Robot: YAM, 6 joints.
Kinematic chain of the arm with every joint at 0, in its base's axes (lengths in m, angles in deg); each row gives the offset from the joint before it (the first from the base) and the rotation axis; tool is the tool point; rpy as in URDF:
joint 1: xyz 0 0 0.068 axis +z
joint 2: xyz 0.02 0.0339 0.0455 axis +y
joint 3: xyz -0.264 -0.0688 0 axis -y
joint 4: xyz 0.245 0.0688 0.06 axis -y
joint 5: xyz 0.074 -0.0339 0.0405 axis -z
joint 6: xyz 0.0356 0 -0.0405 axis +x
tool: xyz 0 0 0 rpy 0 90 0
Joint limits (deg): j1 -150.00..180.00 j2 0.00..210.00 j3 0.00..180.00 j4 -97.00..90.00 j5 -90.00..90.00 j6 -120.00..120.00
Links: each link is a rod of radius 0.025 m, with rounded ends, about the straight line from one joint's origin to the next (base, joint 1, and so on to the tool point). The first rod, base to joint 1, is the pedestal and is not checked.
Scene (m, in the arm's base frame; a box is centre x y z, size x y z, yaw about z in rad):
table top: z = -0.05
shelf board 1: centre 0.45 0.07 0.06 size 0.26 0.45 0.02 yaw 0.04
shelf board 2: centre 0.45 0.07 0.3 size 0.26 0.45 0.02 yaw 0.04
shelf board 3: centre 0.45 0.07 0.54 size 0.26 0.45 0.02 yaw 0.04
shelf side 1: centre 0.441 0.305 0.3 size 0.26 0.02 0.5 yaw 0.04
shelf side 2: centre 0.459 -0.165 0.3 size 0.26 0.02 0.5 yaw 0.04
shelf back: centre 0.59 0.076 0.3 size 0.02 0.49 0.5 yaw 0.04
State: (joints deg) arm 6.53 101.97 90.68 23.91 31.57 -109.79
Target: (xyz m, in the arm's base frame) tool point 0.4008 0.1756 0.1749
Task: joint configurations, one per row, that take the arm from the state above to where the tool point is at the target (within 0.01 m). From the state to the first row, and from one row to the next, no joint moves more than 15 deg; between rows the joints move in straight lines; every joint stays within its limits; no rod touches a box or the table.
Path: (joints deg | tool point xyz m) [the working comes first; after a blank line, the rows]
Joints at the target: 26.04 114.34 69.25 17.78 30.70 -109.79
Straight joint move there: touches shelf board 2.

1: 3.98 88.57 76.29 28.65 34.35 -112.11 | 0.3653 0.0053 0.4131
2: 1.43 75.17 61.89 33.38 37.12 -114.44 | 0.3013 -0.0140 0.4060
3: -1.12 61.77 47.50 38.12 39.90 -116.76 | 0.2395 -0.0275 0.3848
4: 3.63 66.11 35.62 48.00 36.00 -117.57 | 0.2535 -0.0049 0.3132
5: 8.39 70.45 23.75 57.88 32.10 -118.38 | 0.2457 0.0171 0.2453
6: 13.15 74.79 11.87 67.76 28.20 -119.19 | 0.2187 0.0338 0.1863
7: 17.90 79.13 0.00 77.65 24.30 -120.00 | 0.1775 0.0419 0.1407
8: 19.53 86.17 13.85 65.67 25.58 -117.96 | 0.2307 0.0655 0.1494
9: 21.16 93.21 27.70 53.70 26.86 -115.92 | 0.2804 0.0913 0.1574
10: 22.78 100.25 41.55 41.73 28.14 -113.87 | 0.3258 0.1186 0.1644
11: 24.41 107.29 55.40 29.75 29.42 -111.83 | 0.3661 0.1470 0.1703
12: 26.04 114.34 69.25 17.78 30.70 -109.79 | 0.4008 0.1756 0.1749

